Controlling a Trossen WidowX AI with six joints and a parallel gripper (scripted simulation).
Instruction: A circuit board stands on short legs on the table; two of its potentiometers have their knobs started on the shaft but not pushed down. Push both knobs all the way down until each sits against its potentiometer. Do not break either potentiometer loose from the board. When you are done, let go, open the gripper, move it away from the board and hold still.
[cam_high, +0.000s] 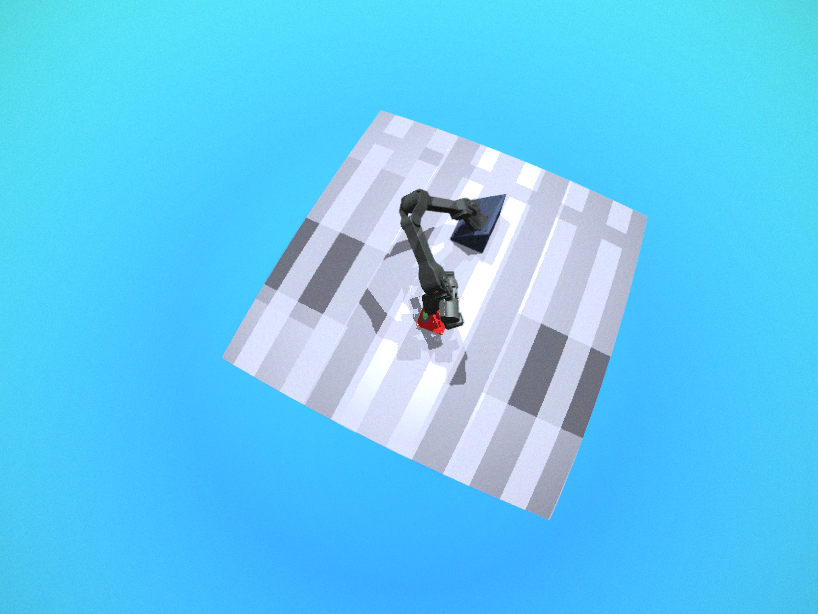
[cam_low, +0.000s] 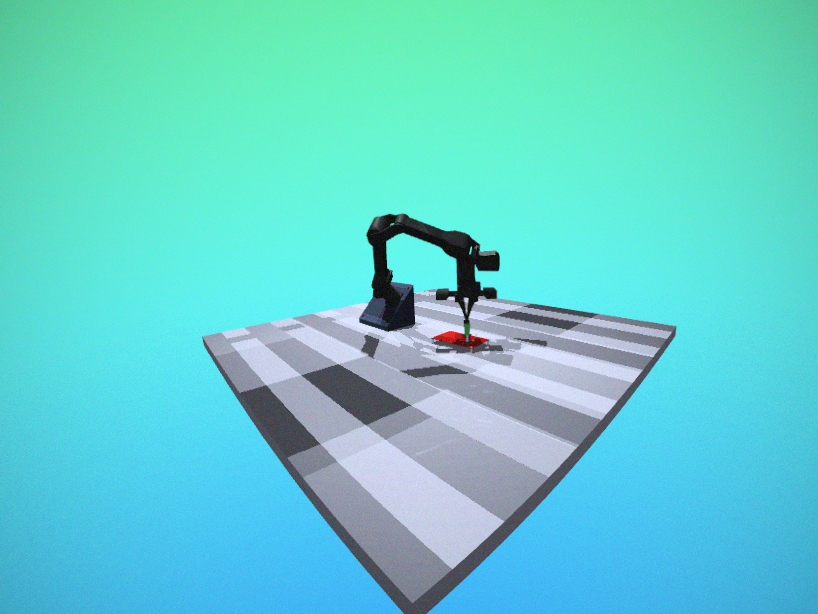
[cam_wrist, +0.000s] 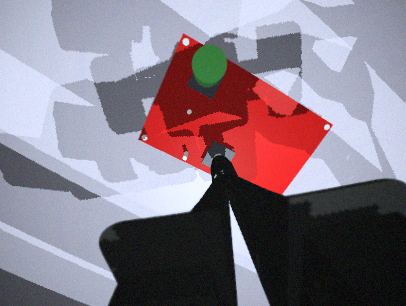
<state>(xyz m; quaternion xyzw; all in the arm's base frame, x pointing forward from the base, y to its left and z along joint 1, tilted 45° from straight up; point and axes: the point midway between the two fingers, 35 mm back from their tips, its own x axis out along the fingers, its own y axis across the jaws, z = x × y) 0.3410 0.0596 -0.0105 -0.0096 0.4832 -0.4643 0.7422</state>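
Now: gripper tip 30 mm above the potentiometer. Also, from my gripper tip: green knob 50 mm ahead, 50 mm to the right, 10 mm below.
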